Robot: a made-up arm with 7 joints. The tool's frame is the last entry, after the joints. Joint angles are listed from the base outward. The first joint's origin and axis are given. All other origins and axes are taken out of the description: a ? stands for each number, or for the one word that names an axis. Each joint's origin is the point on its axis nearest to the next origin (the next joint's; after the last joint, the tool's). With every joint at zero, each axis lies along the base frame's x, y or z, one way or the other. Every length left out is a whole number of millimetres.
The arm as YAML. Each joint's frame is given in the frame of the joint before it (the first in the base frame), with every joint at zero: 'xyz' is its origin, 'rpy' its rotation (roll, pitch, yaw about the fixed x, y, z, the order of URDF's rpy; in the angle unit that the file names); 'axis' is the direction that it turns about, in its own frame. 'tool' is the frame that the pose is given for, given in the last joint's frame.
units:
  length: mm
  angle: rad
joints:
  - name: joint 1
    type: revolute
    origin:
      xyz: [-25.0, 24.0, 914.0]
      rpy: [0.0, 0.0, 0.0]
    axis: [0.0, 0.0, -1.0]
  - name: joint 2
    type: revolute
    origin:
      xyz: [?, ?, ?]
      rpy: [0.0, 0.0, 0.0]
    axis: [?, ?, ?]
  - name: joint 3
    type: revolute
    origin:
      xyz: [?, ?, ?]
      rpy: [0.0, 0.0, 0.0]
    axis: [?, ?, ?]
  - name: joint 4
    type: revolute
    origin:
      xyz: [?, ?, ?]
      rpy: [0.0, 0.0, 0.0]
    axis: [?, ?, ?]
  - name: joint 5
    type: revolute
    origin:
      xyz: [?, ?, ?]
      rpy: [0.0, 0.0, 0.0]
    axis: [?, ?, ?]
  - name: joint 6
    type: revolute
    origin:
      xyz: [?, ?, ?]
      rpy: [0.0, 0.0, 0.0]
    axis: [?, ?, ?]
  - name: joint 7
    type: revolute
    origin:
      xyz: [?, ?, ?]
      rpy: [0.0, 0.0, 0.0]
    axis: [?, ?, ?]
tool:
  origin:
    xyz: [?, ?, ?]
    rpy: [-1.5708, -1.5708, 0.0]
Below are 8 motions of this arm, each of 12 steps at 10 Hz.
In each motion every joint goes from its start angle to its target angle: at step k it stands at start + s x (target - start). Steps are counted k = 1, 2, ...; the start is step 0. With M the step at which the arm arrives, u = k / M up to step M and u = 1 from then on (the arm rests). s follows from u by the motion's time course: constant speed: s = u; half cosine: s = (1 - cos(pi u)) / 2; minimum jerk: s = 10 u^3 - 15 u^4 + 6 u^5.
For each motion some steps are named. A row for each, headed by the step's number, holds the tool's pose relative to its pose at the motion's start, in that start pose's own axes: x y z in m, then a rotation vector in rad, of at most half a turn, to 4 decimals.
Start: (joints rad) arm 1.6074 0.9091 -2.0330 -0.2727 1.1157 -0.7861 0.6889
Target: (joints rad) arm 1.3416 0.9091 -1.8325 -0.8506 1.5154 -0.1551 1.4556
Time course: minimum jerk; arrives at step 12
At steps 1, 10, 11, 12:
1: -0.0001 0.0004 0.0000 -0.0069 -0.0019 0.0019
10: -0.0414 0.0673 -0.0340 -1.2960 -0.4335 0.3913
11: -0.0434 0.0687 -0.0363 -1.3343 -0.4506 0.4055
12: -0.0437 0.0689 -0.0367 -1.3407 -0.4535 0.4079

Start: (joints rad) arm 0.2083 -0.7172 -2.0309 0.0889 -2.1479 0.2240 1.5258
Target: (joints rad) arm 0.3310 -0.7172 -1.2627 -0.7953 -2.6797 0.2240 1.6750
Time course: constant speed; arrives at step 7
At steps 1, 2, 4, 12:
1: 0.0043 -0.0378 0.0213 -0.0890 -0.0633 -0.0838
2: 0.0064 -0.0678 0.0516 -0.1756 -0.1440 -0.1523
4: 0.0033 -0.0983 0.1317 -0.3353 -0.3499 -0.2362
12: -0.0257 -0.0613 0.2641 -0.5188 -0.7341 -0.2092

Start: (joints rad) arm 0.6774 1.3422 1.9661 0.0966 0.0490 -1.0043 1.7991
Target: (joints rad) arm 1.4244 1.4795 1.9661 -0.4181 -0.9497 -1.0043 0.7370
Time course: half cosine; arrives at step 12
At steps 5, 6, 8, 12:
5: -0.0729 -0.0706 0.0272 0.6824 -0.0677 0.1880
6: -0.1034 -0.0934 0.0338 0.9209 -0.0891 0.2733
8: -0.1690 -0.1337 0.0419 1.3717 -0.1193 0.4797
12: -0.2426 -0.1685 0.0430 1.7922 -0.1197 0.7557

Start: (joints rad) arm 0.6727 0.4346 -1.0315 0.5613 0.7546 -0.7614 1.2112
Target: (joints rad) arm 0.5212 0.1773 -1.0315 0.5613 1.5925 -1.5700 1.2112
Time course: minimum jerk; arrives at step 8
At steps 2, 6, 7, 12:
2: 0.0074 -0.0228 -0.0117 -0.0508 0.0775 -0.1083
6: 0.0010 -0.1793 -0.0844 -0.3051 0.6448 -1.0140
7: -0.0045 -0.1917 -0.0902 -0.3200 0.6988 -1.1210
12: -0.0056 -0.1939 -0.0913 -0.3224 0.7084 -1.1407

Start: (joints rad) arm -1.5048 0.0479 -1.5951 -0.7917 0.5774 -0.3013 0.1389
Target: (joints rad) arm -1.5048 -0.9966 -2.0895 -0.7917 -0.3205 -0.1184 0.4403
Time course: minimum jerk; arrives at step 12
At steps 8, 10, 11, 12:
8: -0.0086 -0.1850 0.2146 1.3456 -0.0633 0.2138
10: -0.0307 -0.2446 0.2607 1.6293 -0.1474 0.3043
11: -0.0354 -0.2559 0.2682 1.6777 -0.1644 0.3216
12: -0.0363 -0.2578 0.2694 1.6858 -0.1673 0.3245

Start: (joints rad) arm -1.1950 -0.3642 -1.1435 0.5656 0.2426 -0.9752 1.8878
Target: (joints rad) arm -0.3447 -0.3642 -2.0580 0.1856 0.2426 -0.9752 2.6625
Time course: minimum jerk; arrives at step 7
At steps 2, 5, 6, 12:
2: 0.0026 -0.0111 -0.0012 -0.0932 0.0192 0.0028
5: -0.0077 -0.0317 0.0134 -0.5898 0.0305 0.0940
6: -0.0125 -0.0286 0.0182 -0.6846 0.0182 0.1191
12: -0.0135 -0.0278 0.0191 -0.7032 0.0153 0.1241

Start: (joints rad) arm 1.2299 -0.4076 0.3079 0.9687 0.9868 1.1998 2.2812
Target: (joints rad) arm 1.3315 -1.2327 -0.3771 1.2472 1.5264 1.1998 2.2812
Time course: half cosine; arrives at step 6
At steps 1, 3, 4, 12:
1: -0.0165 0.0086 0.0111 0.0136 0.0250 0.0332
3: -0.1443 0.0458 0.0952 0.1003 0.1633 0.3250
4: -0.2309 0.0448 0.1534 0.1539 0.2128 0.5493
12: -0.3214 0.0203 0.2156 0.2133 0.2308 0.8077

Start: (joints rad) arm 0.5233 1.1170 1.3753 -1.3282 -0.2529 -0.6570 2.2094
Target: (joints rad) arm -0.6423 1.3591 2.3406 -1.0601 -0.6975 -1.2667 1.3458
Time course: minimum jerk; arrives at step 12
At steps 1, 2, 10, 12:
1: 0.0016 -0.0013 -0.0009 0.0097 0.0050 0.0031
2: 0.0114 -0.0090 -0.0064 0.0671 0.0357 0.0212
10: 0.2663 -0.0574 -0.3314 1.4390 1.2566 -0.0567
12: 0.2706 -0.0532 -0.3466 1.4694 1.3076 -0.0881

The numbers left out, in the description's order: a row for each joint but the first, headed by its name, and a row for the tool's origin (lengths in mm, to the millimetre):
joint 2: xyz 12.0 -24.0 0.0, axis 0.0 1.0 0.0
joint 3: xyz 16.0 0.0 286.0, axis 0.0 0.0 -1.0
joint 4: xyz 15.0 -47.0 0.0, axis 0.0 1.0 0.0
joint 5: xyz 10.0 0.0 258.0, axis 0.0 0.0 -1.0
joint 6: xyz -18.0 -9.0 0.0, axis 0.0 1.0 0.0
joint 7: xyz -26.0 0.0 87.0, axis 0.0 0.0 -1.0
tool: xyz -1.0 13.0 0.0

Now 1 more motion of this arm.
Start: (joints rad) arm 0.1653 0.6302 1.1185 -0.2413 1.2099 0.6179 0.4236
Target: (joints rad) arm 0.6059 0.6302 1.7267 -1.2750 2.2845 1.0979 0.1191
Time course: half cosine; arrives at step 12
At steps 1, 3, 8, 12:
1: -0.0005 0.0018 -0.0043 -0.0160 0.0268 0.0135
3: -0.0100 0.0111 -0.0369 -0.1279 0.2378 0.1103
8: -0.1680 -0.0242 -0.1251 -0.3438 1.3594 0.3226
12: -0.2675 -0.0447 -0.1032 -0.2361 1.8313 0.2490

